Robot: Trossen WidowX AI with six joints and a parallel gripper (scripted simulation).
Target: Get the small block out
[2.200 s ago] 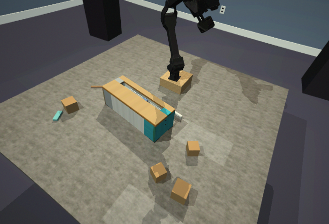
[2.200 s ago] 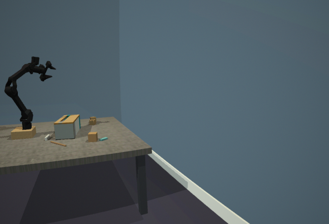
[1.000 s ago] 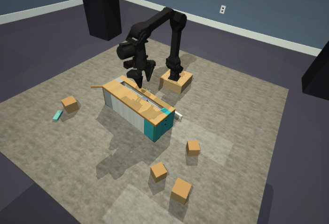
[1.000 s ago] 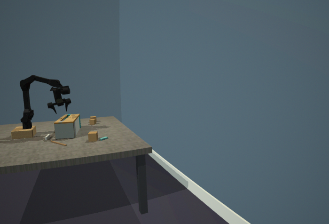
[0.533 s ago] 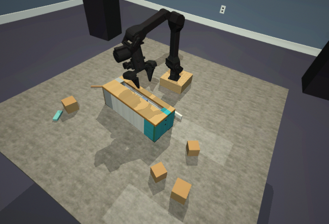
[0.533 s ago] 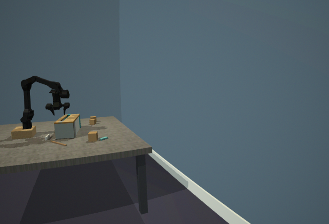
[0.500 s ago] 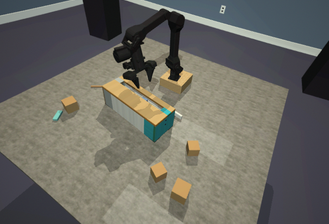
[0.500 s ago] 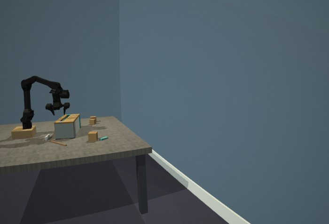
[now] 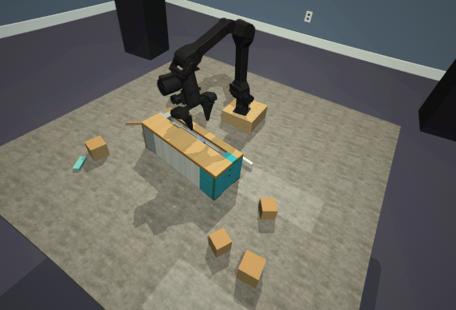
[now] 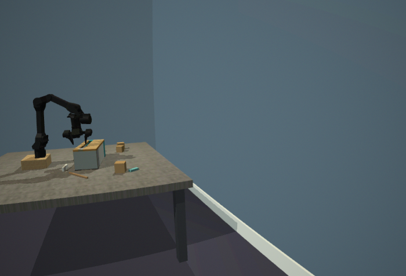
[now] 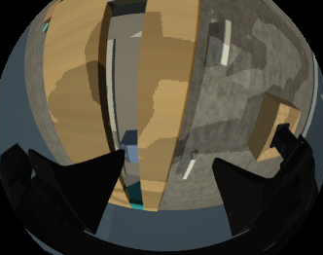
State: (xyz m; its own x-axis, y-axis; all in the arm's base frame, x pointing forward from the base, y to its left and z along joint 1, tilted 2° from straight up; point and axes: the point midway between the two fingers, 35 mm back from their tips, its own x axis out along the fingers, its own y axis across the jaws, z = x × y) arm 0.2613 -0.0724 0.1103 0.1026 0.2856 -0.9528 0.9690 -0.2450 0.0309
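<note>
My gripper tip is now 7 cm above the long box, 4 cm short of it and 1 cm to the right of it. Also, from my gripper tip: light-blue block 5 cm below, 5 cm ahead, 2 cm to the left; then thin wooden stick 29 cm to the right, 13 cm below, 3 cm behind; then teal bar 34 cm to the right, 29 cm ahead, 13 cm below.
</note>
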